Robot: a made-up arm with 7 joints.
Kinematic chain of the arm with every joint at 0, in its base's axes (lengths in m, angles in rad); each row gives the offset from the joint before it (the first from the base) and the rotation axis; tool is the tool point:
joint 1: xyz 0 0 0.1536 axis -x
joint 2: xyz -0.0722 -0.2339 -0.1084 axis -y
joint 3: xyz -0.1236 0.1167 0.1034 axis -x
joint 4: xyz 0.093 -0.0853 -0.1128 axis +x
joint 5: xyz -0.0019 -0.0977 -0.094 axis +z
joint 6: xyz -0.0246 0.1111 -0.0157 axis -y
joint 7: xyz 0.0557 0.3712 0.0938 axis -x
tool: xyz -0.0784 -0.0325 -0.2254
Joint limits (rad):
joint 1: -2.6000..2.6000
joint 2: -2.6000..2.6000
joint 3: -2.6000..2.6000
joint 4: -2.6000..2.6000
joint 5: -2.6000..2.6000
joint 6: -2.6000..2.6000
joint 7: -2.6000..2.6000
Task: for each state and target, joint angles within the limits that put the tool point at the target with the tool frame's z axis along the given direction. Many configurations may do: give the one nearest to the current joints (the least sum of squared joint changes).
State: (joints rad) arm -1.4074 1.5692 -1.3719 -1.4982 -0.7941 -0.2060 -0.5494
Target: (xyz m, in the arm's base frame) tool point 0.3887 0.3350 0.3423 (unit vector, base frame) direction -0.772 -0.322 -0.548
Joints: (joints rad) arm -0.9399 1.4185 -0.9770 -1.5973 -0.1445 0.1639 -1.3194
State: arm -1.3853 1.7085 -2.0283 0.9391 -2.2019 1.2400 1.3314
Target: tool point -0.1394 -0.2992 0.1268 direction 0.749 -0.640 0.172
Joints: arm -2.1900 1.6335 -1.6555 0.5015 -2.2100 1.5748 2.1195
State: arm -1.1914 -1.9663 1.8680 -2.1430 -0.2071 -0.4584 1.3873
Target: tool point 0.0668 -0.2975 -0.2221 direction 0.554 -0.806 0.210
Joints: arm -1.0577 -1.3690 1.5468 -2.0836 0.5942 -0.4797 2.1994
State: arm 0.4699 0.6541 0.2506 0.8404 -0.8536 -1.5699 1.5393
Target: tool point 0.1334 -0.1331 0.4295 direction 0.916 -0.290 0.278
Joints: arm 0.8246 0.8568 0.5677 0.9879 -1.6660 -2.2512 0.6959
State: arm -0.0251 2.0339 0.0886 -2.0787 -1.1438 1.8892 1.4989
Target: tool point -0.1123 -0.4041 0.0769 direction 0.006 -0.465 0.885
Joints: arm -0.3505 1.7708 -0.0034 -2.1828 -1.3067 1.9154 1.5913
